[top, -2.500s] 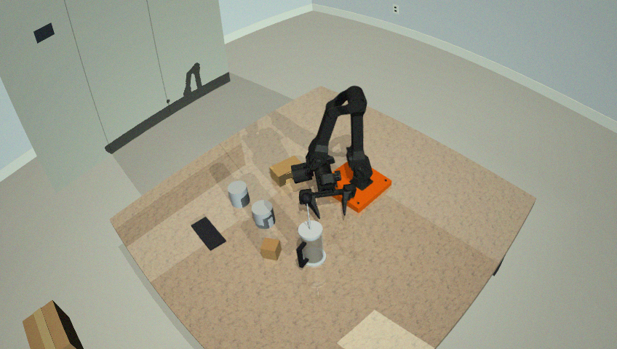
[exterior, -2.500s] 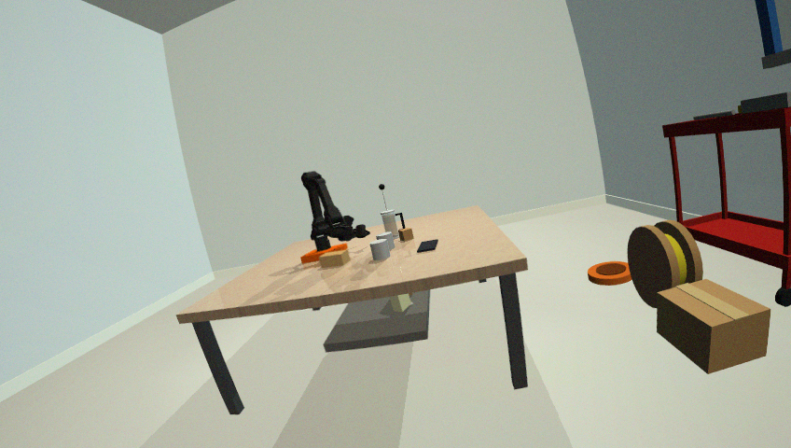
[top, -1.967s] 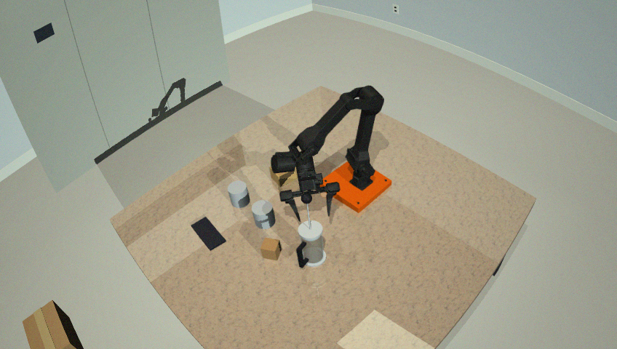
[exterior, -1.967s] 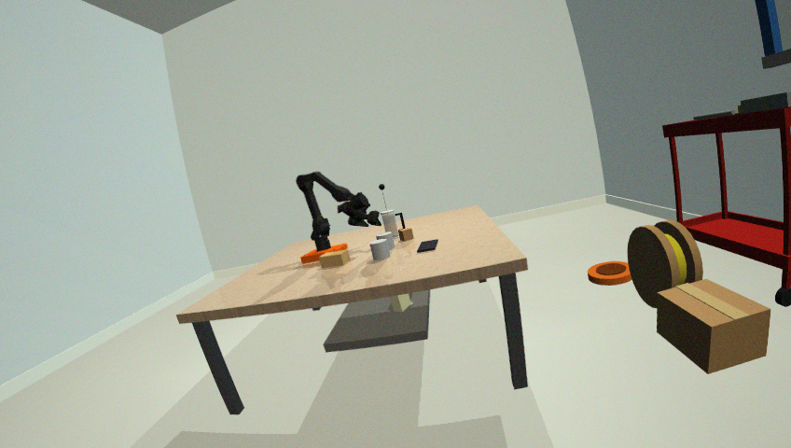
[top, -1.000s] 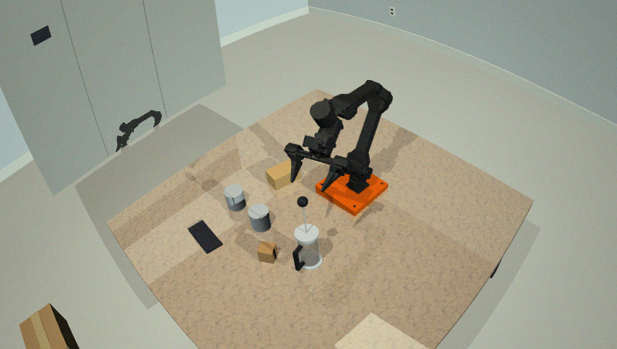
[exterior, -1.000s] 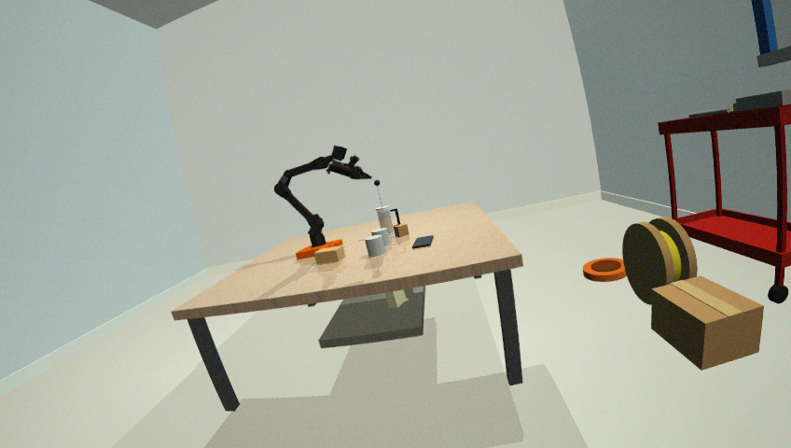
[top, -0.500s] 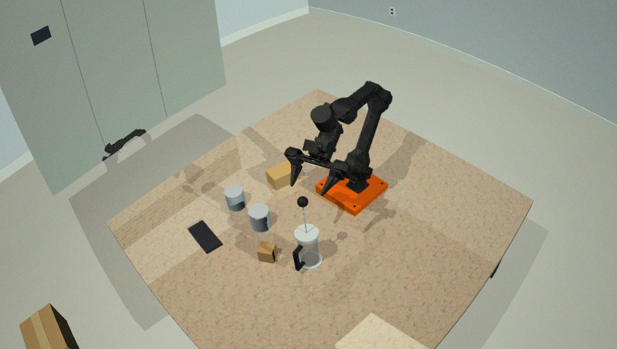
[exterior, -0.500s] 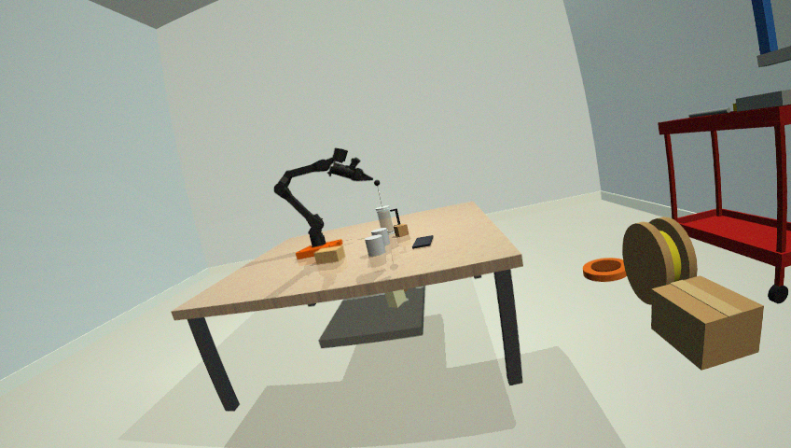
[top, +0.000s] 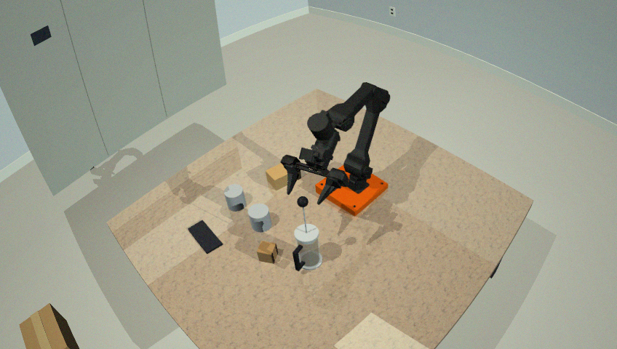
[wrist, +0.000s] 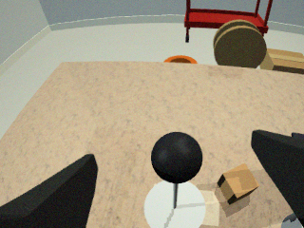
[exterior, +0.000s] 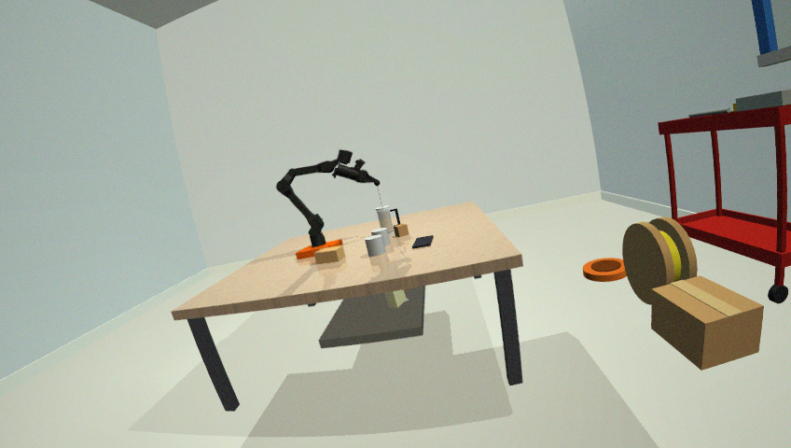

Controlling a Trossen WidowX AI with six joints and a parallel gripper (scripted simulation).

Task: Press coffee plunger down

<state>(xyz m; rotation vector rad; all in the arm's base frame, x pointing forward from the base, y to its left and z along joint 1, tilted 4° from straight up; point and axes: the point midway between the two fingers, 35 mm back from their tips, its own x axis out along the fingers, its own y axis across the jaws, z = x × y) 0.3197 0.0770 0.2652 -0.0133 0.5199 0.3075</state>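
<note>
Now: gripper tip 2 cm short of the glass coffee press and 14 cm above it. Also, from my gripper tip: tan block 21 cm behind, 35 cm to the right, 25 cm below.
</note>
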